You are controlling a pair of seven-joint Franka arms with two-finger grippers.
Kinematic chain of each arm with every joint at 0, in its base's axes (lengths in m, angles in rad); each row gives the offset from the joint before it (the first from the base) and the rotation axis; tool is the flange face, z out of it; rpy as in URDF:
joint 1: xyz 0 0 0.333 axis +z
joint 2: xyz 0 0 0 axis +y
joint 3: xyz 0 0 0.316 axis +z
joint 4: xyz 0.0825 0 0 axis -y
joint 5: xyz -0.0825 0 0.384 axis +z
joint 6: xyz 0 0 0 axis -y
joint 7: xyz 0.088 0 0 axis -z
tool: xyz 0 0 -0.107 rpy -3.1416 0 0
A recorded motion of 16 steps. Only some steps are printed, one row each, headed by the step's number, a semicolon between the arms.
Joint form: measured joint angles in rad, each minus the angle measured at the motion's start. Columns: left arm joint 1, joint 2, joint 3, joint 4, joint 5, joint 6, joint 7; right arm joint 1, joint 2, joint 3, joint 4, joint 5, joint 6, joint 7.
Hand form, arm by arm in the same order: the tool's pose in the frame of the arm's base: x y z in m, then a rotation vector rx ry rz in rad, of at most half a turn. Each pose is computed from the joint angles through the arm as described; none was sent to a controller.
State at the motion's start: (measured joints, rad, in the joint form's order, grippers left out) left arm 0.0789 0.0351 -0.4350 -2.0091 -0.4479 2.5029 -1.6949; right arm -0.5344 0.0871 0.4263 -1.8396 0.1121 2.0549 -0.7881
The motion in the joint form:
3: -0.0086 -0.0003 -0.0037 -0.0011 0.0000 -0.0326 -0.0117; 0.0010 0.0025 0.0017 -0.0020 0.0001 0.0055 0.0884
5: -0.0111 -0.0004 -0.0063 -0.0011 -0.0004 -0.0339 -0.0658; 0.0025 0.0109 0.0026 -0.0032 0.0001 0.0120 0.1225
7: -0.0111 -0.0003 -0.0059 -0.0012 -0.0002 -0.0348 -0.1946; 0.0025 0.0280 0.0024 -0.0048 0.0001 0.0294 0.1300
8: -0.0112 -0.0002 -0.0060 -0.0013 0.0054 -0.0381 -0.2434; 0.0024 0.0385 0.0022 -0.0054 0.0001 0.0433 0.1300
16: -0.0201 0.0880 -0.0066 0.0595 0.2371 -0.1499 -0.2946; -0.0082 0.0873 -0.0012 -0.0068 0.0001 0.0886 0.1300
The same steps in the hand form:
3: 0.5577 -0.2116 0.4846 1.7747 1.8922 -0.1327; 0.5954 -0.0639 0.4926 -2.9420 -0.8209 -0.2759
5: 0.5565 -0.2145 0.4845 1.7296 1.9372 -0.1557; 0.5971 -0.0633 0.4881 -2.9486 -0.7705 -0.2716
7: 0.5565 -0.2143 0.4843 1.6053 2.0497 -0.2026; 0.6006 -0.0651 0.4797 -2.9463 -0.7532 -0.2742
8: 0.5562 -0.2145 0.4838 1.5640 2.0905 -0.2174; 0.6031 -0.0665 0.4750 -2.9446 -0.7490 -0.2812
16: 0.5677 -0.2230 0.4530 1.7932 2.1353 -0.1373; 0.6114 -0.0795 0.4514 -2.9377 -0.7119 -0.2887

